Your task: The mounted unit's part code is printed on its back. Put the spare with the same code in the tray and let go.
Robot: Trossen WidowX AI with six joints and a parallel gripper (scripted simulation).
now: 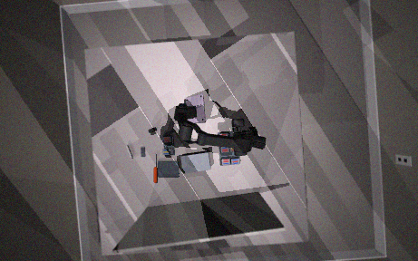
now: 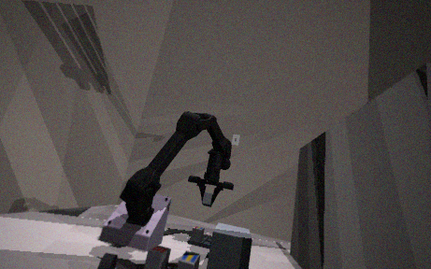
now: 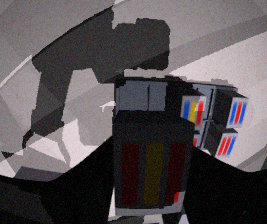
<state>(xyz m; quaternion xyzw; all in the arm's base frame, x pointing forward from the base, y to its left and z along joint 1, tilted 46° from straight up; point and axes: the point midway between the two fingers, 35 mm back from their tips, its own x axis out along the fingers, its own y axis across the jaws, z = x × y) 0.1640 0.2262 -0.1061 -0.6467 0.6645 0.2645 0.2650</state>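
Now: gripper tip 43 cm to the left of the flat grey tray, 17 cm short of it and 13 cm above it. From my gripper tip the other things lie so: grey mounted unit (24 cm to the right, 13 cm ahead, 9 cm below).
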